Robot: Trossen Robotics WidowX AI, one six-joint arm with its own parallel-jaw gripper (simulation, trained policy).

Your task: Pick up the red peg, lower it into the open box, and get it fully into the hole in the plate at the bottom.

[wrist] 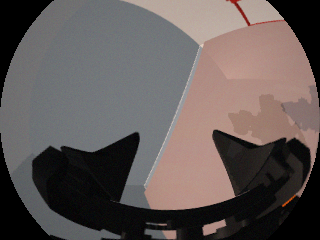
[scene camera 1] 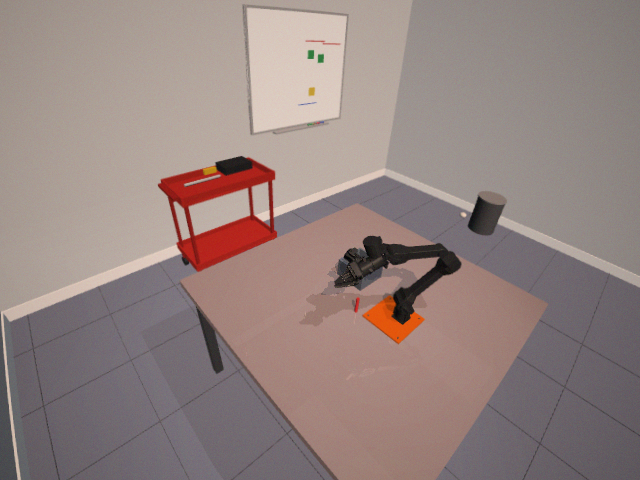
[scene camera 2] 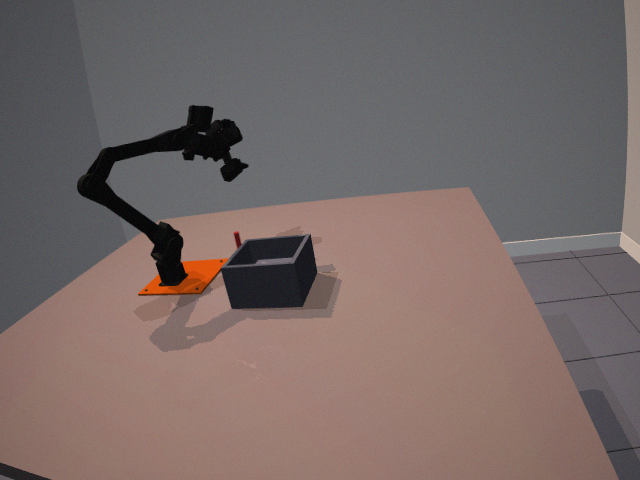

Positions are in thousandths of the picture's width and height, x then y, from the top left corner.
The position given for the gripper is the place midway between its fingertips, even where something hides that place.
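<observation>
The gripper is visible in scene camera 2 (379, 322), as it is in scene camera 1 (523, 595) and in the wrist view (555, 565).
</observation>
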